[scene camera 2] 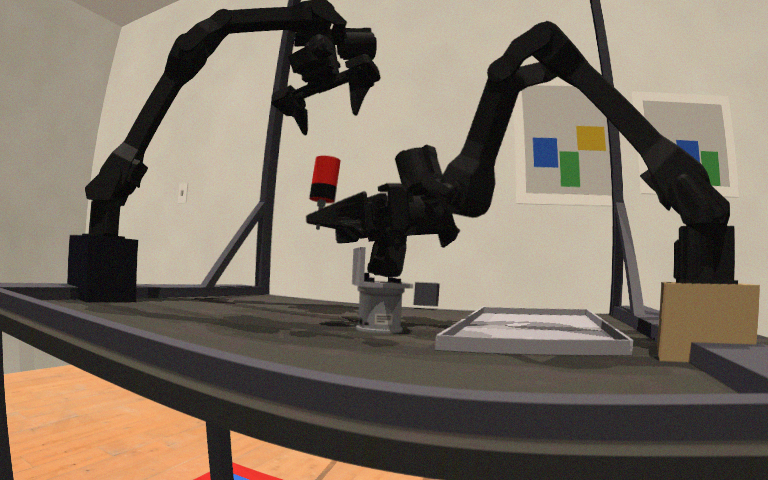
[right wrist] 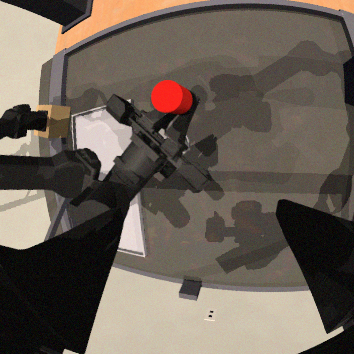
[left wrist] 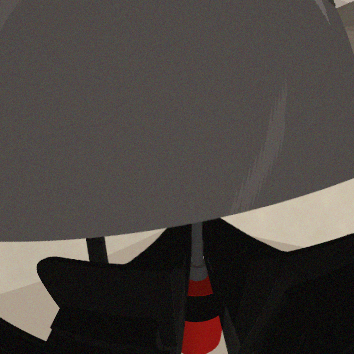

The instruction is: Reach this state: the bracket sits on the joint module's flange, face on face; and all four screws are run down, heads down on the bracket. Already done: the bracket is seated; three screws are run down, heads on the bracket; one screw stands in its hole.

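Pixels of known places: left gripper, fingertip midpoint: (scene camera 2: 307, 218) (right wrist: 196, 95); right gripper, fingertip midpoint: (scene camera 2: 329, 124) (right wrist: 202, 212); left arm's base, link origin: (scene camera 2: 705, 283) (right wrist: 41, 120).
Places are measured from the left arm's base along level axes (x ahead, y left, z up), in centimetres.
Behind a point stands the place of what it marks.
Observation:
My left gripper (scene camera 2: 318, 219) @(x 48.6, y 7.7, z 6.6 cm) (left wrist: 193, 216) @(x 48.6, y 7.7, z 6.6 cm) is shut on the red-and-black screwdriver (scene camera 2: 325, 172) @(x 46.6, y 7.0, z 12.7 cm) (left wrist: 201, 337) @(x 46.7, y 4.3, z 12.6 cm) (right wrist: 167, 97) @(x 47.9, y 5.3, z 14.9 cm), handle up and shaft down, above and left of the joint module in the scene view. The grey joint module (scene camera 2: 380, 310) @(x 40.7, y 1.5, z -4.7 cm) stands upright on the table. The grey bracket (scene camera 2: 358, 266) @(x 43.4, y 3.1, z 0.8 cm) sits on its flange, one plate upright. Dark screw heads show there; the left gripper's body, low over the bracket, partly hides them. A large grey surface fills the left wrist view's upper part. My right gripper (scene camera 2: 330, 123) @(x 54.4, y -1.7, z 23.0 cm) (right wrist: 202, 212) @(x 54.4, y -1.7, z 23.0 cm) is open and empty, high above.
A pale tray (scene camera 2: 532, 344) @(x 19.2, y 5.2, z -6.7 cm) (right wrist: 132, 232) @(x 34.8, y -27.2, z -7.3 cm) lies right of the module in the scene view. A tan block (scene camera 2: 707, 314) @(x 0.3, y 5.0, z -2.9 cm) (right wrist: 59, 121) @(x 5.0, y 0.0, z -4.0 cm) is by the left arm's base. A dark grey block (scene camera 2: 426, 294) @(x 54.5, y -36.4, z -4.5 cm) (right wrist: 190, 290) @(x 55.3, y -36.4, z -3.4 cm) is at the back. Frame posts (scene camera 2: 271, 152) @(x 95.1, y -25.5, z 28.9 cm) rise behind.

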